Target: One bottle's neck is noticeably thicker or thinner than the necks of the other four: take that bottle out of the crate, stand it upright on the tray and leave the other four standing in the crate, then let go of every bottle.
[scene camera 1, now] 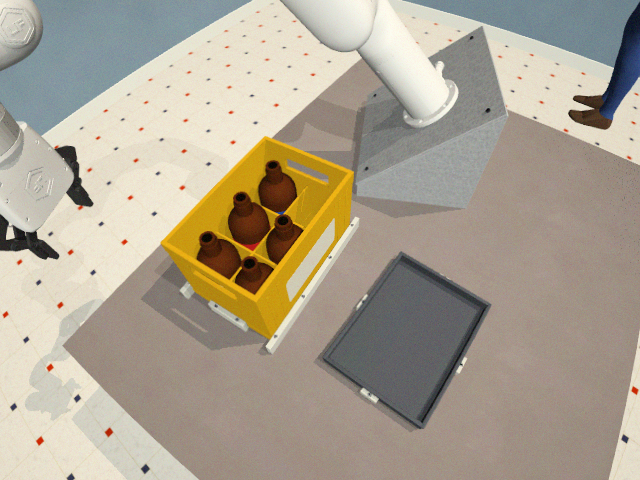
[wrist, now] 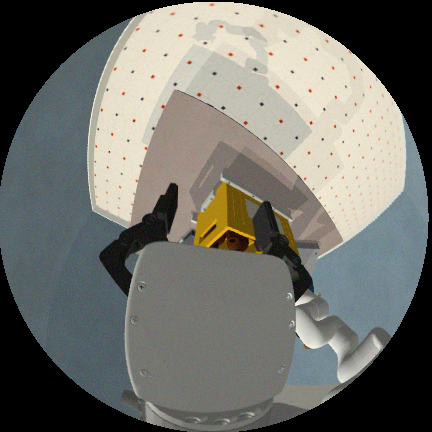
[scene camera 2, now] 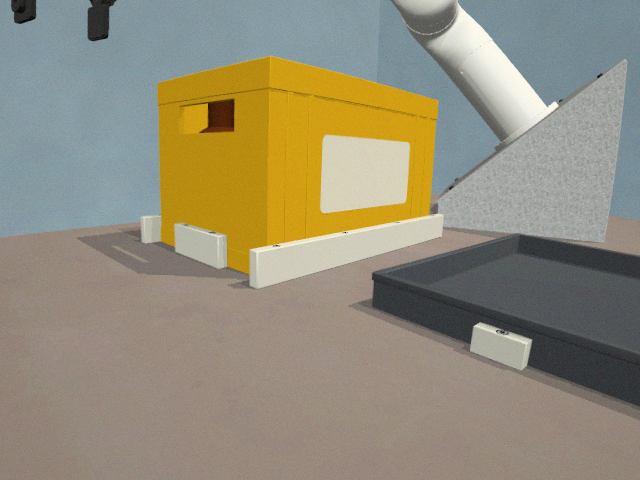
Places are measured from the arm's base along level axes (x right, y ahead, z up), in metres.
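Where they show: gripper, fingertip midpoint: (scene camera 1: 68,229) (wrist: 218,201) (scene camera 2: 64,31); arm's base, link origin: (scene camera 1: 430,104) (scene camera 2: 527,129).
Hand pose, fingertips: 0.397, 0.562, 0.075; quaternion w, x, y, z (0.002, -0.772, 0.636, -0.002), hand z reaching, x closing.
Each offset is from my fingertips to the centre of the thing, as dx, dy, dz. "spot": to the spot under its first point.
Five brown bottles stand upright in the yellow crate {-0.209, -0.183, -0.149} (scene camera 1: 232,304) (scene camera 2: 206,180) (wrist: 215,215): one at the back {spot: -0.194, -0.255, -0.119} (scene camera 1: 277,193), one at middle left (scene camera 1: 248,224), one at middle right (scene camera 1: 283,246), one at front left (scene camera 1: 219,259) and one at front right (scene camera 1: 252,280). Which neck differs I cannot tell. A bottle {-0.155, -0.102, -0.151} (wrist: 233,241) partly shows in the wrist view. The dark grey tray {spot: -0.496, -0.135, -0.231} (scene camera 1: 408,335) (scene camera 2: 542,289) stands right of the crate and holds no bottle. My gripper (scene camera 1: 70,227) (scene camera 2: 61,25) (wrist: 218,201) is open and empty, left of the crate and higher than its rim.
White strips {spot: -0.309, -0.159, -0.207} (scene camera 1: 315,281) (scene camera 2: 346,248) lie along the crate's base, and small white blocks {spot: -0.468, -0.012, -0.221} (scene camera 1: 369,395) (scene camera 2: 500,346) sit against the tray. The grey wedge-shaped arm base (scene camera 1: 429,165) (scene camera 2: 542,196) stands behind the crate and tray. A person's legs (scene camera 1: 620,77) show at the far right.
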